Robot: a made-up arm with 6 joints.
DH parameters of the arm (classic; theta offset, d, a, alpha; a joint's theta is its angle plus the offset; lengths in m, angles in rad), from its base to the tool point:
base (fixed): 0 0.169 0 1.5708
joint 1: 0 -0.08 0.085 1.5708
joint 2: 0 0.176 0.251 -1.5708
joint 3: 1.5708 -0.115 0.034 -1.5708
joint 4: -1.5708 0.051 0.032 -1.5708
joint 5: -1.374 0 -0.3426 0
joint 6: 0.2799 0 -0.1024 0
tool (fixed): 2.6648 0.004 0 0
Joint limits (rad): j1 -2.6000..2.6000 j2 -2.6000..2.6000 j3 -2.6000..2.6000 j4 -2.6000..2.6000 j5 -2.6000..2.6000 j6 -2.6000..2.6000
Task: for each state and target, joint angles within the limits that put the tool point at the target. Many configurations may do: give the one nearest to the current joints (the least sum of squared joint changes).
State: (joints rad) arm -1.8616 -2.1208 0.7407 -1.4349 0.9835 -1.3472
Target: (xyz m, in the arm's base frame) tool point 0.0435 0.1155 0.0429
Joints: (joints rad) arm -2.0793 -2.1061 0.9577 -1.9780 1.2280 -1.4227
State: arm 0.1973 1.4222 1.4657 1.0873 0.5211 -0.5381
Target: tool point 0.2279 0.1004 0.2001
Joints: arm -0.3862 1.4292 2.1863 1.0858 -0.0290 -0.7488
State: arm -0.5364 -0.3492 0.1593 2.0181 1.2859 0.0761
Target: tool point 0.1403 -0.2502 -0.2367
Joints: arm -0.2788 0.4361 0.2059 2.6000 1.1892 0.0386
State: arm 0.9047 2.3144 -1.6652 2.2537 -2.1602 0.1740
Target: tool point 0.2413 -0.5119 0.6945
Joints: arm 1.3055 1.5323 -1.7659 2.4160 -2.0766 0.0891
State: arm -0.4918 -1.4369 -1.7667 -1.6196 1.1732 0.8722
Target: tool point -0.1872 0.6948 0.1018
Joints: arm -0.4917 -1.7330 -1.6866 -1.5562 1.1729 1.0110
